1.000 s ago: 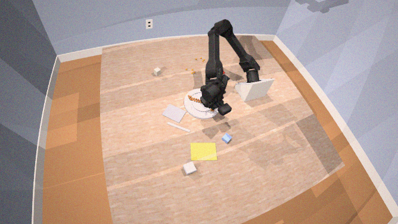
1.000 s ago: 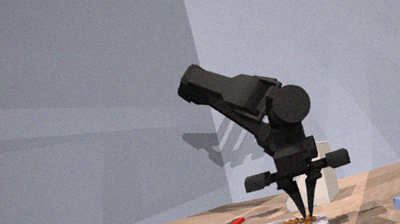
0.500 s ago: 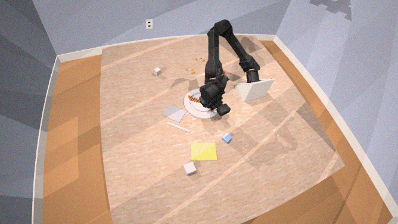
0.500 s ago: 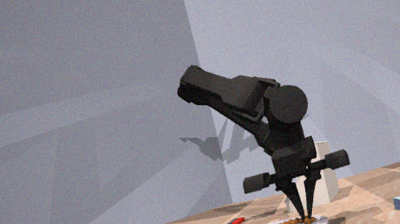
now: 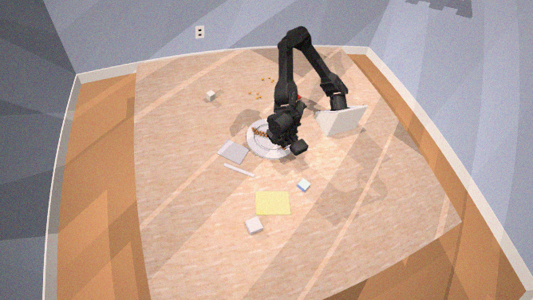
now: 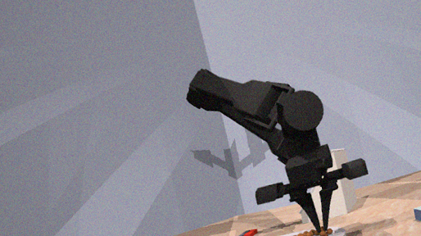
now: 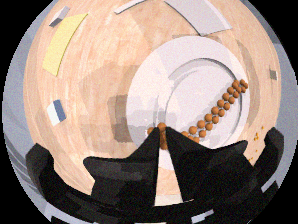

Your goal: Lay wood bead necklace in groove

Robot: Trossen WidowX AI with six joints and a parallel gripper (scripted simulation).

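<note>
My gripper tip is now 190 mm short of the grey sheet, 40 mm to the left of it and 20 mm above it. Also, from my gripper tip: yellow sheet 210 mm to the left, 120 mm ahead, 20 mm below; blue block 180 mm to the left, 20 mm behind, 10 mm below; stick 190 mm ahead, 50 mm to the left, 20 mm below.
</note>
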